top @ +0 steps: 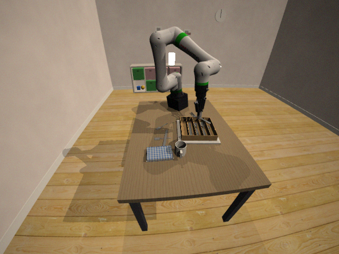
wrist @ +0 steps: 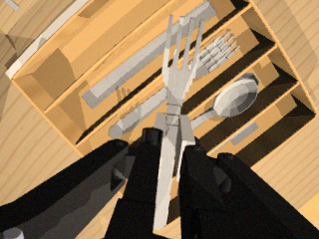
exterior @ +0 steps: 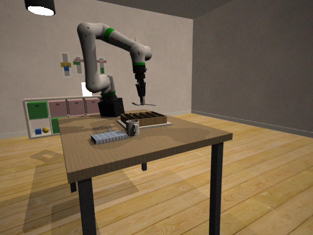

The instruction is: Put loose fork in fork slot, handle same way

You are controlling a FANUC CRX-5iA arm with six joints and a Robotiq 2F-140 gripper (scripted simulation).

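The cutlery tray is 20 mm behind my hand and 130 mm below it. Also, from my hand: grey mug (210 mm ahead, 210 mm to the right, 140 mm below).
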